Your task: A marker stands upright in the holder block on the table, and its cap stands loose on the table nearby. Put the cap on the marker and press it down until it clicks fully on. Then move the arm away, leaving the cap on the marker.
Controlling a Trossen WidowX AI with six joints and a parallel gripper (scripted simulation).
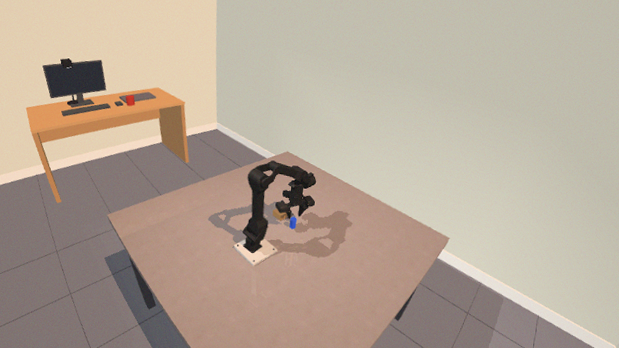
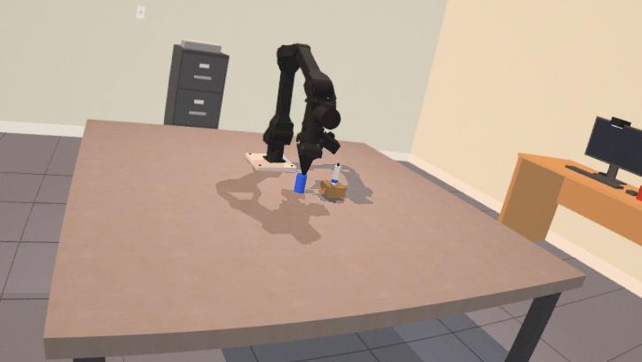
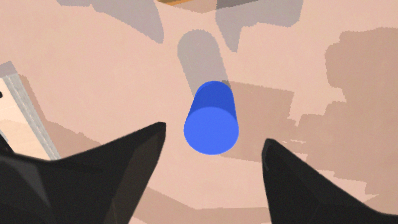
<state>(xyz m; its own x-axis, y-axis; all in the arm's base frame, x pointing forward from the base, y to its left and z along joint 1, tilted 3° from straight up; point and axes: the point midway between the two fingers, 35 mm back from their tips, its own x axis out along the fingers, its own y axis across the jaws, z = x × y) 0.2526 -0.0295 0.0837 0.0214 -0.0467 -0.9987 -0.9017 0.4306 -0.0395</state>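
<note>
The blue cap lies 3 cm below my gripper tip. Also, from my gripper tip: holder block (2 cm ahead, 10 cm to the left, 5 cm below).
</note>
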